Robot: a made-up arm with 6 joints.
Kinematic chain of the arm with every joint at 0, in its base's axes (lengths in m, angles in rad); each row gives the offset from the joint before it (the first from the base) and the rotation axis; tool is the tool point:
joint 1: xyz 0 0 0.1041 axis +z
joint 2: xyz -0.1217 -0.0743 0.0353 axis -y
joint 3: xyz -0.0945 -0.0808 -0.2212 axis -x
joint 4: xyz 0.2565 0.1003 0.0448 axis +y
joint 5: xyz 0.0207 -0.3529 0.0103 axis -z
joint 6: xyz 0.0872 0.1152 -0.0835 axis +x
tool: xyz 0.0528 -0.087 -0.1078
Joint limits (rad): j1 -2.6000..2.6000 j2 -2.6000..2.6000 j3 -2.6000..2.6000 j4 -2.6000..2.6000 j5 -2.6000..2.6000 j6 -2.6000..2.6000
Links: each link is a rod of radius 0.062 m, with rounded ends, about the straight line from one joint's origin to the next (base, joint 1, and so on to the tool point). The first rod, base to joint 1, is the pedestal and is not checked.
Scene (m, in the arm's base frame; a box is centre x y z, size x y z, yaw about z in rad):
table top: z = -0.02
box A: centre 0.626 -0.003 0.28 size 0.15 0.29 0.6 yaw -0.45
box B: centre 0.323 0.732 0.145 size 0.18 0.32 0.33 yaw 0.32
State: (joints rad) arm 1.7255 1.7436 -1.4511 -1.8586 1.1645 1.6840
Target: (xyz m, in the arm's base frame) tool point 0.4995 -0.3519 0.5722
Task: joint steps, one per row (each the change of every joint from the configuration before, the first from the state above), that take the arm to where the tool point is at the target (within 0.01 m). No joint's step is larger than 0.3 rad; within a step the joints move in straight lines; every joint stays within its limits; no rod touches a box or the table.
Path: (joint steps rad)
1: -0.1842 0.1291 -0.2228 -0.0300 0.0367 -0.1155
2: -0.1843 0.1291 -0.2229 -0.0299 0.0367 -0.1155
3: -0.1842 0.1291 -0.2228 -0.0300 0.0366 -0.1155
4: -0.0805 0.1563 0.2470 -0.0600 0.1573 0.0450
5: -0.0804 0.1564 0.2470 -0.0600 0.1573 0.0449
6: -0.0805 0.1564 0.2470 -0.0600 0.1573 0.0449
7: 0.0895 -0.1256 0.1617 0.2295 -0.2545 0.0735
8: 0.0896 -0.1256 0.1616 0.2295 -0.2545 0.0734

